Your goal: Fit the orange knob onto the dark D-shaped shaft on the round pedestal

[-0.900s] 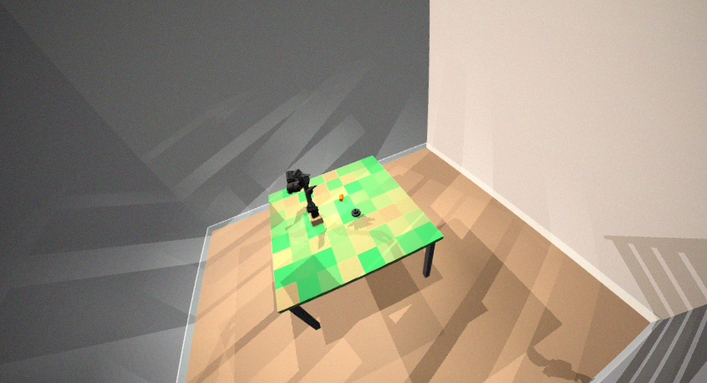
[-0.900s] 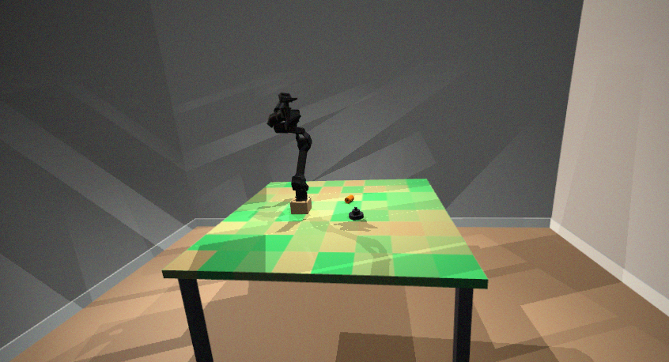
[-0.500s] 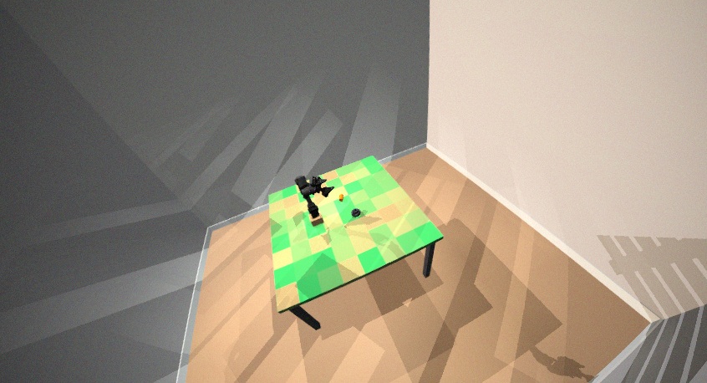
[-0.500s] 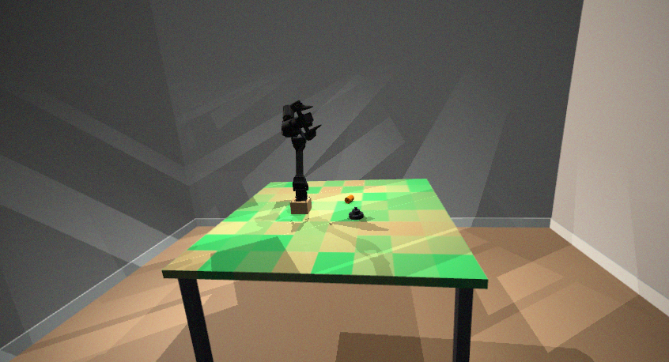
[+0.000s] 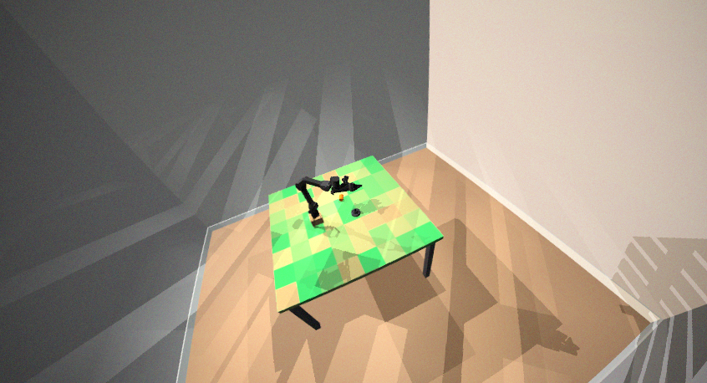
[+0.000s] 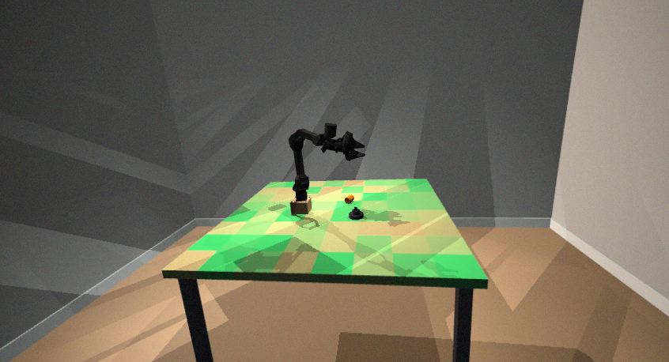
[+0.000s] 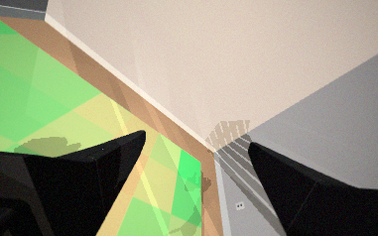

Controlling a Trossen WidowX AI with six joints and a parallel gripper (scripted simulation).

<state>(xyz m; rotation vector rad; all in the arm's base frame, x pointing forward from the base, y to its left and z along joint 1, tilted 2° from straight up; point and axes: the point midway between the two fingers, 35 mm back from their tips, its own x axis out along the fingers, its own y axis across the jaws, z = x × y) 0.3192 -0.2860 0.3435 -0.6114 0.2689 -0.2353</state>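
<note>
The orange knob is 380 mm to the left of my gripper tip, 380 mm below it and 60 mm behind it. Round my gripper tip: round pedestal 370 mm below, 130 mm to the left, 50 mm behind.
</note>
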